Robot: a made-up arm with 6 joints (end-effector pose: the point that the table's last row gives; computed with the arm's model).
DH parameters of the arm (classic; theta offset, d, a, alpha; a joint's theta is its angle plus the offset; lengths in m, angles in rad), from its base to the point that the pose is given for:
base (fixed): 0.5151 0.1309 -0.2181 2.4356
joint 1: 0 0.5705 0.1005 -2.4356
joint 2: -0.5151 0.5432 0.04 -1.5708
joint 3: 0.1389 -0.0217 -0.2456 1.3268
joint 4: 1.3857 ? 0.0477 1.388
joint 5: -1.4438 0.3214 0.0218 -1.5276
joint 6: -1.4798 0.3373 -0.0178 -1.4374
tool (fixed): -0.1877 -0.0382 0 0
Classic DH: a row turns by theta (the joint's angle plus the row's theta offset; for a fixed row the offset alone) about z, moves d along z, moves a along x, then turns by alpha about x.
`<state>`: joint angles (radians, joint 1 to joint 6).
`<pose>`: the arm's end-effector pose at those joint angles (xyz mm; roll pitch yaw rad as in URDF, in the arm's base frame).
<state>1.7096 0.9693 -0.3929 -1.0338 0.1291 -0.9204</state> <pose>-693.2 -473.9 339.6 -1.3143 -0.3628 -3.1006</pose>
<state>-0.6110 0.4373 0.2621 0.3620 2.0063 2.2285</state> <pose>448.4 183.7 458.5 -1.1318 -1.0089 3.1332</pose>
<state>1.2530 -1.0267 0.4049 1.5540 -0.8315 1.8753</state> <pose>-29.7 -325.2 639.9 -1.6893 1.1187 0.7084</pose>
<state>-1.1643 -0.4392 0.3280 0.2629 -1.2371 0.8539</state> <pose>115.8 49.3 -208.0 0.7833 0.5393 -0.8455</pose>
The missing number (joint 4, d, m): 0.1661
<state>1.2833 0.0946 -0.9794 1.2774 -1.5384 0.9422</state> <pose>72.1 -324.9 211.5 2.7172 -0.9294 -1.6122</pose>
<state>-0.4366 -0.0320 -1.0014 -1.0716 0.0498 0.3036</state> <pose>215.2 -338.6 586.8 -2.4097 -0.4300 -0.8312</pose>
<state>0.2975 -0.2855 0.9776 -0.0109 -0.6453 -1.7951</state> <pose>179.9 -273.8 148.0 2.4761 -0.5593 0.6321</pose>
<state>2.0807 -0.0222 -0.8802 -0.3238 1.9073 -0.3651</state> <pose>-688.6 177.3 -56.8 0.0886 0.3383 3.0988</pose>
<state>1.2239 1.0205 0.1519 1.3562 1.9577 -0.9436</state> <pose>-553.5 -215.7 553.4 -1.3831 -0.2570 0.3435</pose>
